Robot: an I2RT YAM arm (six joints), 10 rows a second.
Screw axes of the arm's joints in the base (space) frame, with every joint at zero. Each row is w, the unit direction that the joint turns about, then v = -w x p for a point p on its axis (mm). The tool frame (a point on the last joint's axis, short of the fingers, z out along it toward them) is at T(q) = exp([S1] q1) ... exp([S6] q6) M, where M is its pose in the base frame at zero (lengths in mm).
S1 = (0, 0, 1, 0, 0, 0)
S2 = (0, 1, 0, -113.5, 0, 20)
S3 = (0, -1, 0, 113.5, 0, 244)
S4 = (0, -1, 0, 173.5, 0, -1)
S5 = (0, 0, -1, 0, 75, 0)
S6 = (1, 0, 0, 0, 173.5, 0)
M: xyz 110.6 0 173.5 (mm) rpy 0 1.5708 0 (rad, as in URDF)
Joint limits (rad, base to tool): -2.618..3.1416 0..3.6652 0..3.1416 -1.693..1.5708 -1.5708..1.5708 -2.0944..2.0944
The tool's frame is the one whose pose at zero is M.
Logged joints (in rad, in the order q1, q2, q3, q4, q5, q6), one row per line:
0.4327, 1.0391, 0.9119, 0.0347, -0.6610, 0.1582
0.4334, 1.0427, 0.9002, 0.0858, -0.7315, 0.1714
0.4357, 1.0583, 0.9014, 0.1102, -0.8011, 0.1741
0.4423, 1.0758, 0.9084, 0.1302, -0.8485, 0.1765
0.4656, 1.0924, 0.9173, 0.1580, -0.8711, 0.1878
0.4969, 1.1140, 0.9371, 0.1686, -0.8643, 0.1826
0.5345, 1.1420, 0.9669, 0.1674, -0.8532, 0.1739
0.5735, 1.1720, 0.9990, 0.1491, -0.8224, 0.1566
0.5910, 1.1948, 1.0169, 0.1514, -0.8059, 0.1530
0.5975, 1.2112, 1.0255, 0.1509, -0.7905, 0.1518
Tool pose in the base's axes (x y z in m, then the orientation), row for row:
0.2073, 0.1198, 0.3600, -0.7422, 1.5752, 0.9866
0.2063, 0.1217, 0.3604, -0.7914, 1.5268, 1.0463
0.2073, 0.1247, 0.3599, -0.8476, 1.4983, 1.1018
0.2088, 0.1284, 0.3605, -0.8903, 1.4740, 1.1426
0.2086, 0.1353, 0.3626, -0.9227, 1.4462, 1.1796
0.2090, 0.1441, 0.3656, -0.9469, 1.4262, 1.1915
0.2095, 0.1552, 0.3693, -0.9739, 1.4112, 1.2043
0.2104, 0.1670, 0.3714, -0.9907, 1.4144, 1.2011
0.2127, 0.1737, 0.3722, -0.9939, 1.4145, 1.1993
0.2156, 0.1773, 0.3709, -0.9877, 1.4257, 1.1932
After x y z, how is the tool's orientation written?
As a rotation vector, in radians.
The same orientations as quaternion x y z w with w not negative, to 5 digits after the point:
-0.31219, 0.66258, 0.41500, 0.53972
-0.33219, 0.64088, 0.43919, 0.53482
-0.35379, 0.62540, 0.45990, 0.52173
-0.37006, 0.61268, 0.47493, 0.51199
-0.38243, 0.59941, 0.48891, 0.50540
-0.39218, 0.59069, 0.49348, 0.50374
-0.40264, 0.58343, 0.49789, 0.49961
-0.40895, 0.58384, 0.49580, 0.49606
-0.41022, 0.58382, 0.49500, 0.49582
-0.40758, 0.58832, 0.49238, 0.49531

